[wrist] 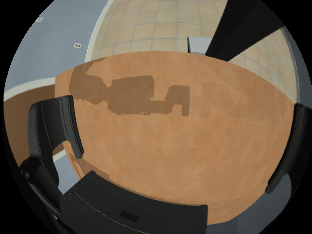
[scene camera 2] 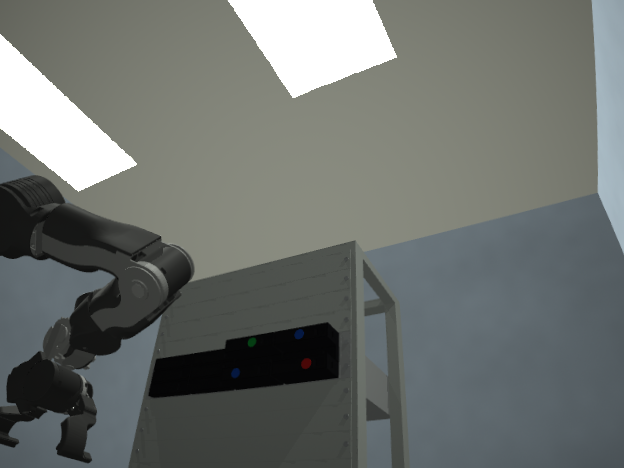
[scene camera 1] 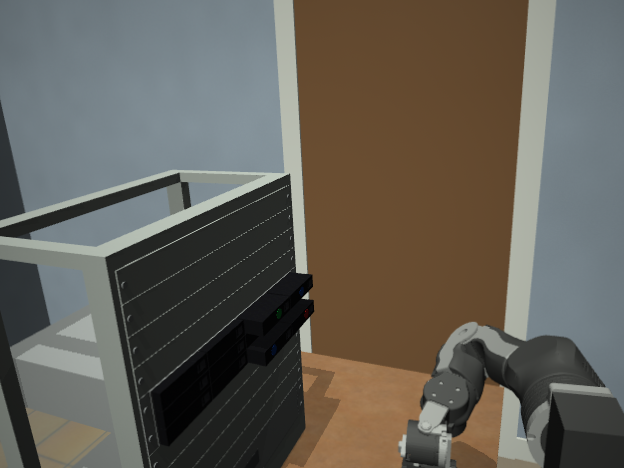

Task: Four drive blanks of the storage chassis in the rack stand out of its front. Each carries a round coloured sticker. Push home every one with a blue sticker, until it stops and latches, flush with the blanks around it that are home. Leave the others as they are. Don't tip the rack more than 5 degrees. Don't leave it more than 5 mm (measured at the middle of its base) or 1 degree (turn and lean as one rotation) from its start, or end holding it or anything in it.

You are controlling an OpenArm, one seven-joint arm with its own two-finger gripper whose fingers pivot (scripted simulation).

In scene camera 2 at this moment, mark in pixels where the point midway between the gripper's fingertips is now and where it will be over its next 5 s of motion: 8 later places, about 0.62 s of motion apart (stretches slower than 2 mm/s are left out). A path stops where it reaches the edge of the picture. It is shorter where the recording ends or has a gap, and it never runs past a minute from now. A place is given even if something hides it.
The gripper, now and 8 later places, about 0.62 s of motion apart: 33,451; 39,434; 73,404; 132,372; 187,340; 210,321; 215,315; 222,324; 231,337
